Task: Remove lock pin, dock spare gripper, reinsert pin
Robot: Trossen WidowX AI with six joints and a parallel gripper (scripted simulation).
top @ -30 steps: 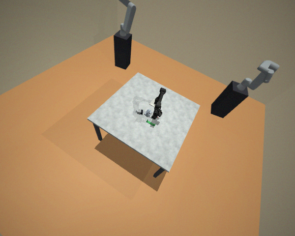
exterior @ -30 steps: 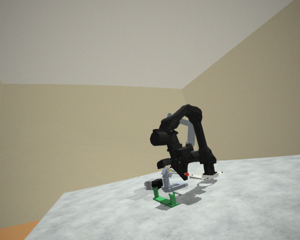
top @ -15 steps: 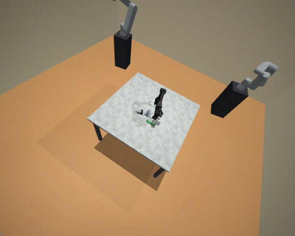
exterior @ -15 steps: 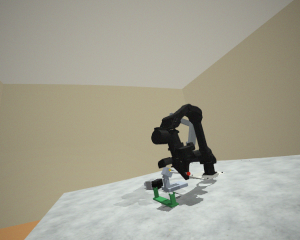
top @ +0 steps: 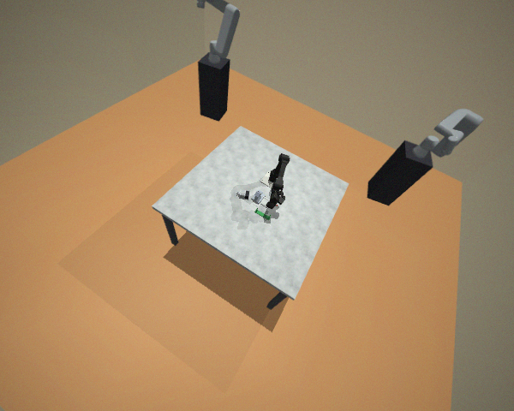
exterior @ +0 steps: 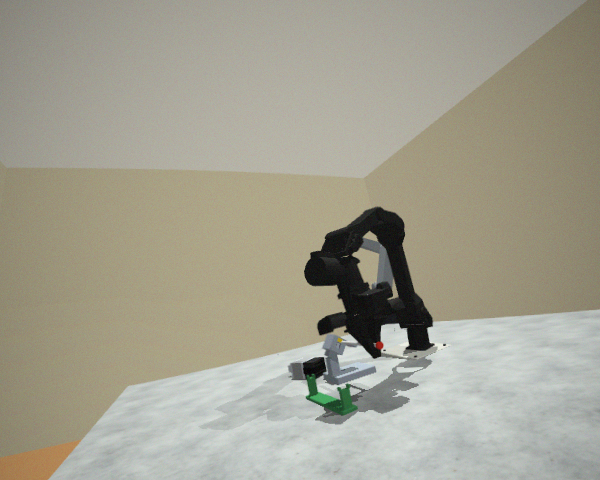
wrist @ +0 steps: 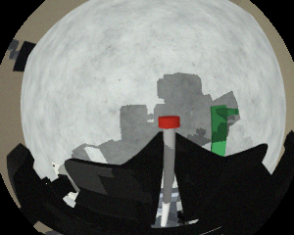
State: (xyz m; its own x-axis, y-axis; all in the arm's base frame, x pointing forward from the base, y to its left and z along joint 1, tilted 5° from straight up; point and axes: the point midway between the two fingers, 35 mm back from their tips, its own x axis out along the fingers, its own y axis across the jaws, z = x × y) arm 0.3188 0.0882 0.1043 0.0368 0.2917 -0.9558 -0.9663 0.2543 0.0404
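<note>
The green cradle lies 8 cm ahead of my gripper tip, 7 cm to the right of it and 4 cm below it. The rest, counted from my gripper tip: spare gripper: 3 cm behind, 29 cm to the right, 5 cm below; mount socket: 5 cm behind, 16 cm to the right, 2 cm below.
</note>
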